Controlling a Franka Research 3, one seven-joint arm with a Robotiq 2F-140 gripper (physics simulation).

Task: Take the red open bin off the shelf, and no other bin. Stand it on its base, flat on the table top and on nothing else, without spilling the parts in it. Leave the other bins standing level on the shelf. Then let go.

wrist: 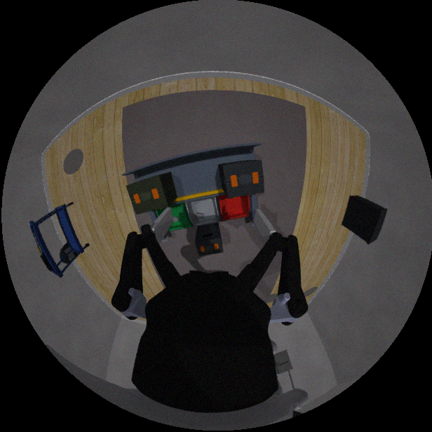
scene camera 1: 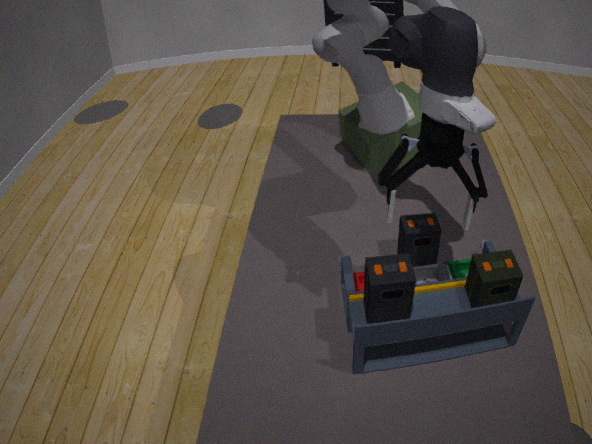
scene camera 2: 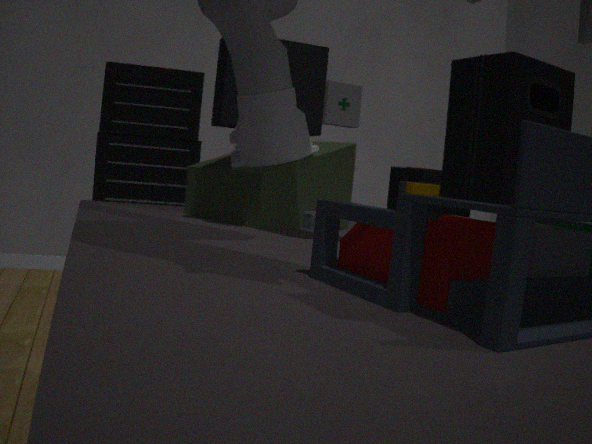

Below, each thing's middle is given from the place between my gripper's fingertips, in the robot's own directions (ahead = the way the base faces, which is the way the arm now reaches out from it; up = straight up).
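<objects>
My gripper is 25 cm above the grey bin (wrist: 208, 206) now, and it's 3 cm to the right of the bin and 6 cm past it.
</objects>
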